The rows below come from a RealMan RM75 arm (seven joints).
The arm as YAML. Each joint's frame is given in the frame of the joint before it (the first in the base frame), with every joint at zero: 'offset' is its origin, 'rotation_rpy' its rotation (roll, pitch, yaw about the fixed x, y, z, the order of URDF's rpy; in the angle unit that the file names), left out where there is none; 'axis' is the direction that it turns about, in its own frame. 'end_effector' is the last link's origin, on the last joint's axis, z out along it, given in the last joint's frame.
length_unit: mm
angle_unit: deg
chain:
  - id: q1
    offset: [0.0, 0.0, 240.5]
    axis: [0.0, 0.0, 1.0]
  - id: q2
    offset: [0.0, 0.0, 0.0]
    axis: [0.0, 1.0, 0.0]
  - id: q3
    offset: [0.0, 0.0, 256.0]
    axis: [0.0, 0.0, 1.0]
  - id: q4
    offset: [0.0, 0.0, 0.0]
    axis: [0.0, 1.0, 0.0]
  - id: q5
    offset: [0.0, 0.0, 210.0]
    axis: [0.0, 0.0, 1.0]
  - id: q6
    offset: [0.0, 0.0, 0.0]
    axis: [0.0, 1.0, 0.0]
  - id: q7
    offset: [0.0, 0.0, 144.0]
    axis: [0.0, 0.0, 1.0]
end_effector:
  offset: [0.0, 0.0, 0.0]
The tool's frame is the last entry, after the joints.
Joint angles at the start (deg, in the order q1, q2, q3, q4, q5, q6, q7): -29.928, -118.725, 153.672, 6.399, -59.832, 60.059, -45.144
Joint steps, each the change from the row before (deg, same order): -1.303, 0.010, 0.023, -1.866, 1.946, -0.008, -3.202; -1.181, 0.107, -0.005, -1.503, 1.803, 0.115, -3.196; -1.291, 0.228, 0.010, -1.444, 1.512, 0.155, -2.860; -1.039, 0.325, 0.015, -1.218, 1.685, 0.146, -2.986; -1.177, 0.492, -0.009, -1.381, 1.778, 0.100, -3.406; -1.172, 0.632, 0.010, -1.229, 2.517, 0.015, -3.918; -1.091, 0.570, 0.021, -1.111, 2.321, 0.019, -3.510; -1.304, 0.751, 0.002, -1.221, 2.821, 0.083, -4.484; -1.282, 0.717, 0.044, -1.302, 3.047, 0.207, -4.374; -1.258, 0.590, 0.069, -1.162, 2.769, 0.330, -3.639; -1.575, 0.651, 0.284, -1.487, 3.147, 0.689, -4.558; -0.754, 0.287, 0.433, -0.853, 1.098, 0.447, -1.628; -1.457, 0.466, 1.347, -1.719, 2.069, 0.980, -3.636; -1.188, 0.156, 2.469, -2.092, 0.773, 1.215, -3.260; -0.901, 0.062, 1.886, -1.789, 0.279, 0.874, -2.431
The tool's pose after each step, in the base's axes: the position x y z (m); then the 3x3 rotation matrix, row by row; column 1 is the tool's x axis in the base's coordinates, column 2 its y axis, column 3 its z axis. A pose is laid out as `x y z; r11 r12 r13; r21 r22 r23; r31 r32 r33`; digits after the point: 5 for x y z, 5 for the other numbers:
-0.31604 0.34824 -0.04342; 0.29588 0.94177 0.15980; 0.27223 -0.24348 0.93092; 0.91561 -0.23193 -0.32842
-0.31353 0.35349 -0.04113; 0.28666 0.94221 0.17343; 0.28944 -0.25774 0.92184; 0.91326 -0.21406 -0.34660
-0.31067 0.35983 -0.03747; 0.28181 0.94116 0.18654; 0.30181 -0.27150 0.91389; 0.91076 -0.20124 -0.36057
-0.30874 0.36485 -0.03402; 0.27429 0.94124 0.19707; 0.31828 -0.28224 0.90501; 0.90745 -0.18551 -0.37700
-0.30724 0.37097 -0.02879; 0.26563 0.94205 0.20490; 0.33577 -0.28963 0.89631; 0.90371 -0.16929 -0.39325
-0.30554 0.37667 -0.02432; 0.25714 0.94271 0.21255; 0.36358 -0.29816 0.88256; 0.89537 -0.14966 -0.41942
-0.30383 0.38185 -0.02027; 0.25096 0.94322 0.21759; 0.38942 -0.30417 0.86939; 0.88621 -0.13345 -0.44365
-0.30157 0.38807 -0.01510; 0.23886 0.94527 0.22227; 0.42195 -0.30719 0.85299; 0.87459 -0.10995 -0.47223
-0.29943 0.39363 -0.01019; 0.23158 0.94660 0.22434; 0.45622 -0.30936 0.83436; 0.85920 -0.09087 -0.50350
-0.29636 0.39876 -0.00620; 0.23039 0.94621 0.22716; 0.48579 -0.31411 0.81569; 0.84317 -0.07757 -0.53203
-0.29176 0.40480 -0.00132; 0.22655 0.94612 0.23138; 0.52163 -0.31847 0.79150; 0.82254 -0.05862 -0.56567
-0.28955 0.40779 0.00172; 0.23361 0.94406 0.23276; 0.53352 -0.32459 0.78102; 0.81288 -0.05828 -0.57950
-0.28488 0.41290 0.00667; 0.24450 0.94108 0.23365; 0.56282 -0.33395 0.75611; 0.78959 -0.05337 -0.61131
-0.28088 0.41668 0.01147; 0.25866 0.93773 0.23185; 0.58733 -0.34323 0.73296; 0.76690 -0.05341 -0.63954
-0.27785 0.42009 0.01622; 0.26796 0.93614 0.22769; 0.60145 -0.34716 0.71954; 0.75263 -0.05586 -0.65607

